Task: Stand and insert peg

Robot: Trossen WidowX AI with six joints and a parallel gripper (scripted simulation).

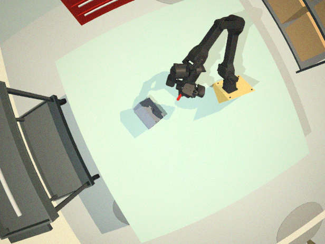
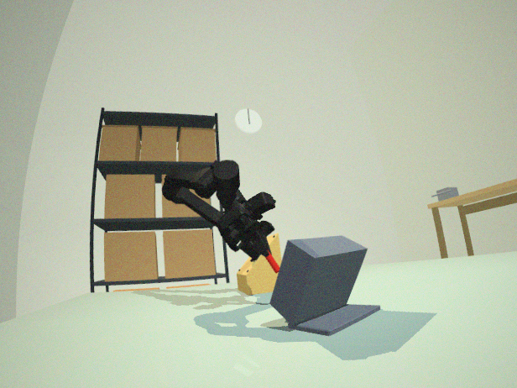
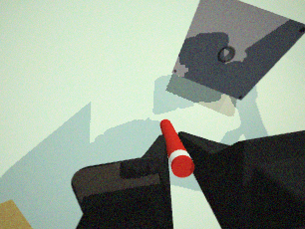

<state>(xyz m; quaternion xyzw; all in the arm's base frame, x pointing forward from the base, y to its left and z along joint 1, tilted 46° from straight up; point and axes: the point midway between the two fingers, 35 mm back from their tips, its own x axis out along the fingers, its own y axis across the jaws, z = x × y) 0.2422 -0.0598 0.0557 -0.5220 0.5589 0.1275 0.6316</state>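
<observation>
Right now the grey sloped panel is 18 cm ahead of my gripper tip, 1 cm to the left of it and 4 cm below it. Also, from my gripper tip: red peg: 1 cm behind, 1 cm to the right, 1 cm above.
</observation>
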